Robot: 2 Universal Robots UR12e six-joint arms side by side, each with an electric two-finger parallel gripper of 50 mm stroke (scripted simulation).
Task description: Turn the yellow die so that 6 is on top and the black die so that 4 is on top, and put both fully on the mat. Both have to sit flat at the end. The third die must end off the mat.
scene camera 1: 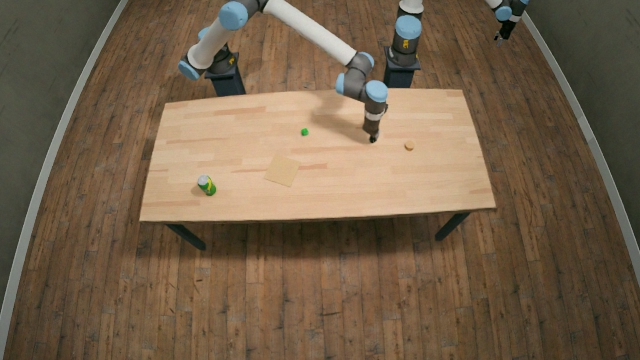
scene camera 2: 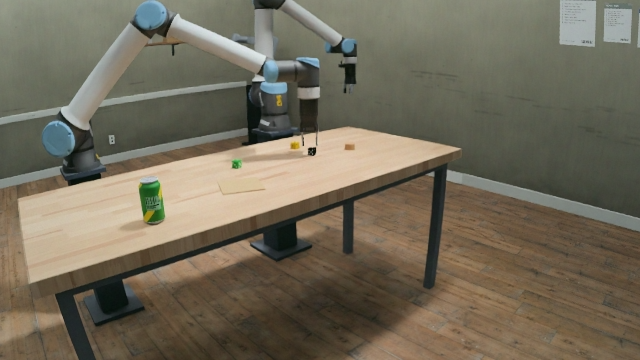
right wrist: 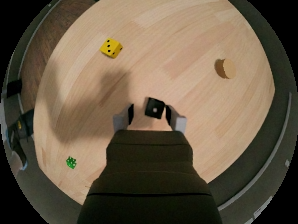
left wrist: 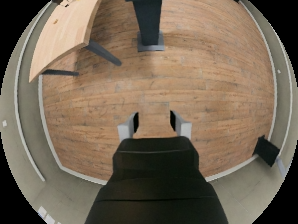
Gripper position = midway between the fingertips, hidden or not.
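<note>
Left gripper (left wrist: 154,117) and right gripper (right wrist: 149,110) visible. Also visible: a tan mat (scene camera 1: 282,170); in the left wrist view the mat is out of frame.
</note>
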